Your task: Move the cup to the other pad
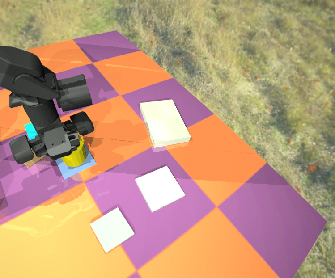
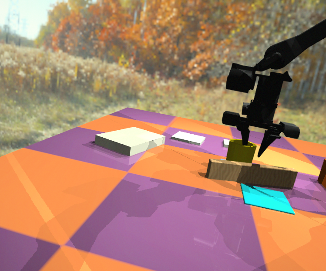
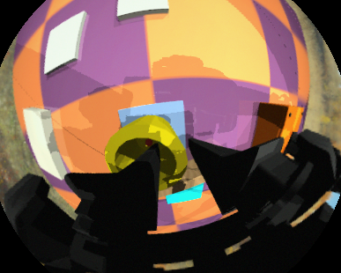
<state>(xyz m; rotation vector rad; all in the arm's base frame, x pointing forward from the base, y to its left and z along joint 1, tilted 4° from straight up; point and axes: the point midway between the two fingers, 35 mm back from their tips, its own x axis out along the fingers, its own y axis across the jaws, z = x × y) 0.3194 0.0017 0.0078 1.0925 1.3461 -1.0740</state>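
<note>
Now: gripper tip 20 mm short of the yellow cup and 10 mm above it. The rest, counted from my gripper tip: red marble 30 mm ahead, 10 mm to the left, 30 mm below; then light blue pad 20 mm ahead, 10 mm to the left, 50 mm below; then wooden bar 10 mm behind, 80 mm to the left, 30 mm below.
</note>
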